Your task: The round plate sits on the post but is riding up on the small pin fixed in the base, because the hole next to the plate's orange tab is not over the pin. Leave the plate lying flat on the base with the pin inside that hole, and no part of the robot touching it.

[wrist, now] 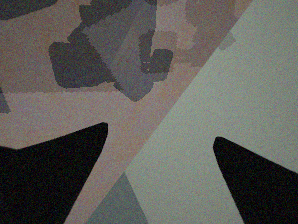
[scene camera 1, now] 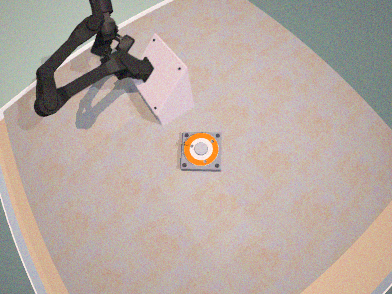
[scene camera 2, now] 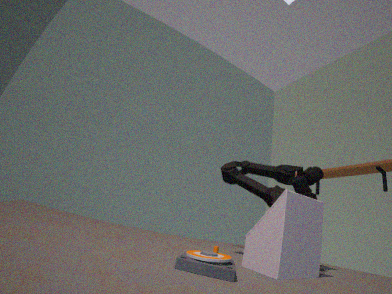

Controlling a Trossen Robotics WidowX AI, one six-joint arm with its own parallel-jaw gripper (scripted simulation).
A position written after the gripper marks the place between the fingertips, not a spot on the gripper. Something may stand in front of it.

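Note:
A round plate (scene camera 1: 210,156) and a square grey base (scene camera 1: 215,166) are part of the scene, though the plate is out of frame in the wrist view. The robot's gripper (wrist: 161,135) is open, holding nothing.

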